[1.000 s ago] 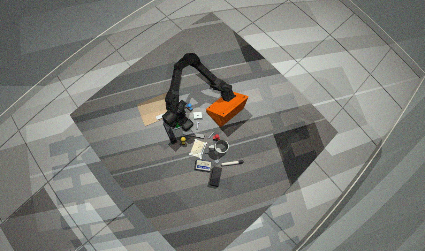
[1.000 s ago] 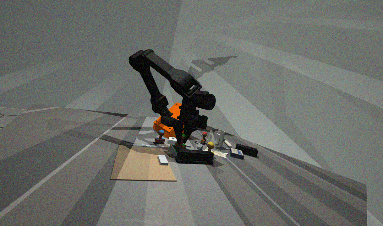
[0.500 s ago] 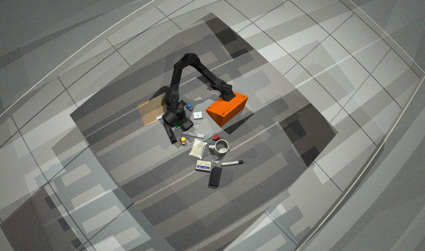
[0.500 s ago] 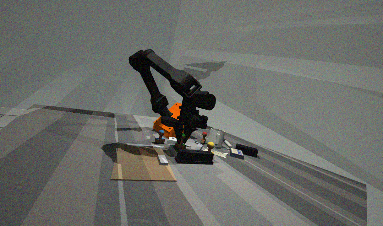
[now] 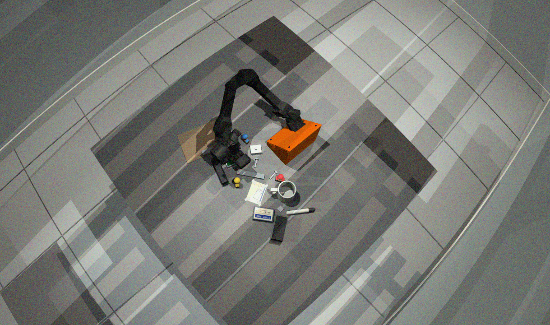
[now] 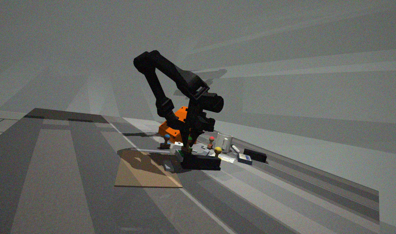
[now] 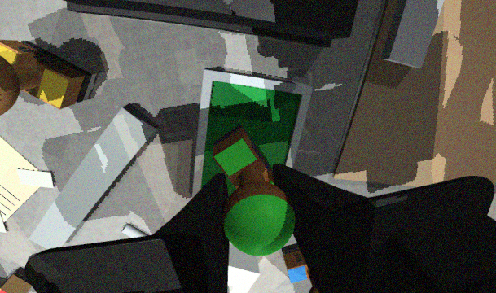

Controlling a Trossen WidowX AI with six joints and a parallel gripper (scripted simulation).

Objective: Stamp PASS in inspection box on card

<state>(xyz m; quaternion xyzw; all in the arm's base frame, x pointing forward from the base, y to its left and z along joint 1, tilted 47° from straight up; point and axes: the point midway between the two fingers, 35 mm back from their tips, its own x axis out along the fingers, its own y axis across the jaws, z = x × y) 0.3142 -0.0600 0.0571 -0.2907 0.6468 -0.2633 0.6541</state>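
Right now my gripper tip is 40 mm above the green ink pad. Also, from my gripper tip: yellow-knobbed stamp: 60 mm ahead, 100 mm to the left, 20 mm below; blue-knobbed stamp: 100 mm behind, 40 mm to the right, 20 mm below; green-knobbed stamp: right at my gripper tip.
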